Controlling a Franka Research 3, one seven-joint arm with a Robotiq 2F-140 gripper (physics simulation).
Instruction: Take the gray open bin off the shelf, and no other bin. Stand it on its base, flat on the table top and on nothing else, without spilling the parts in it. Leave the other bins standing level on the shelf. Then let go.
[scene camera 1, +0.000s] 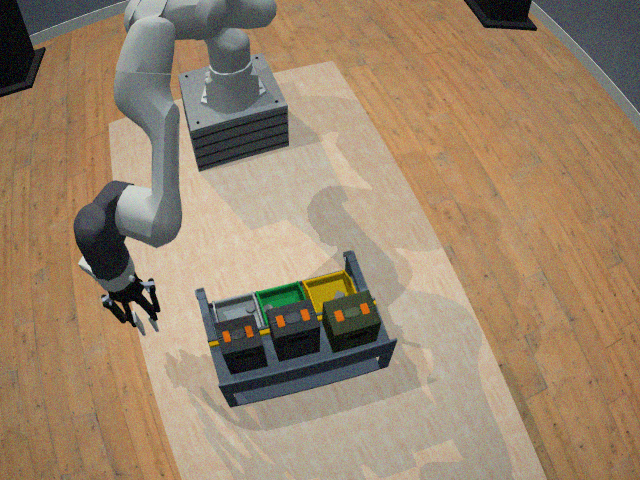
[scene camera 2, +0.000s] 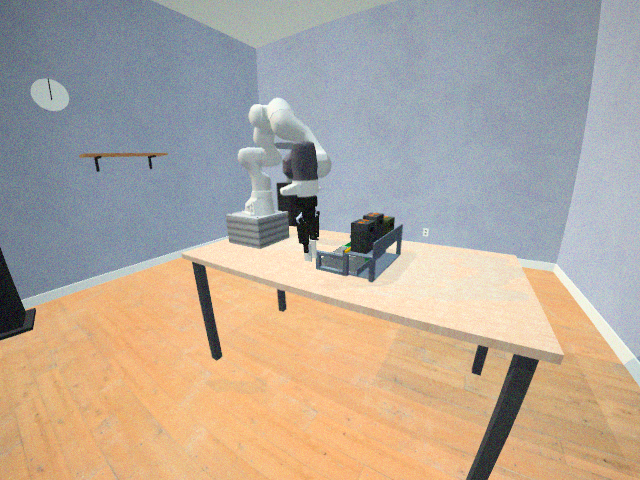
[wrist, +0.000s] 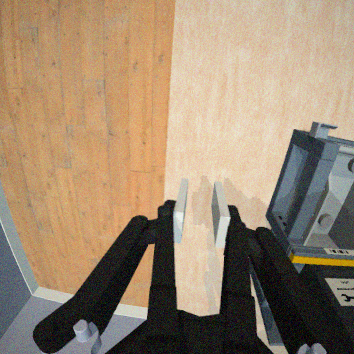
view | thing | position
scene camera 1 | my gripper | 149, 328
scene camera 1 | gray bin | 233, 307
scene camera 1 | green bin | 290, 293
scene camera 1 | yellow bin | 320, 289
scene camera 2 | my gripper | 311, 259
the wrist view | my gripper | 199, 191
